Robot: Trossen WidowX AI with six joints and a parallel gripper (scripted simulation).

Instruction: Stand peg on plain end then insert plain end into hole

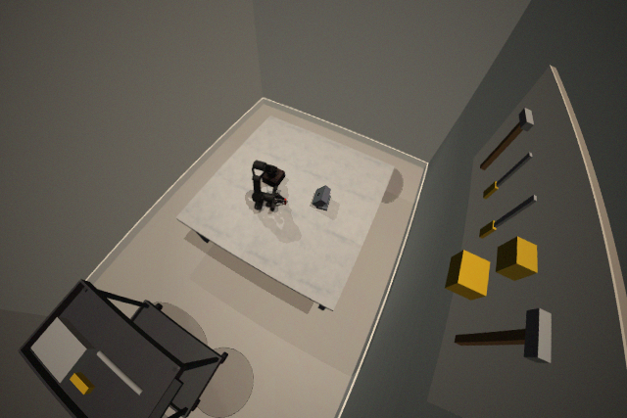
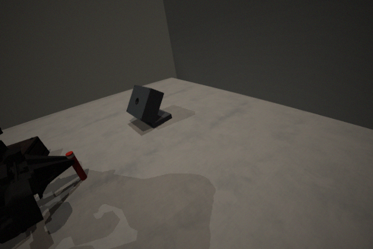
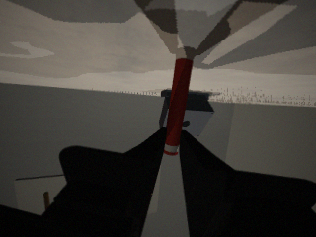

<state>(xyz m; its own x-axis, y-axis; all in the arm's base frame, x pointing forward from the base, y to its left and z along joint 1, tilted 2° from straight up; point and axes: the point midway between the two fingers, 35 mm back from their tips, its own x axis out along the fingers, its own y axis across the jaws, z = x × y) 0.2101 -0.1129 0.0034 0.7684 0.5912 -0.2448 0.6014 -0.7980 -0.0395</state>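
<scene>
My gripper tip is right at the red peg. The rest, counted from my gripper tip: grey sloped panel: 19 cm to the left, 18 cm ahead, 2 cm above.
</scene>
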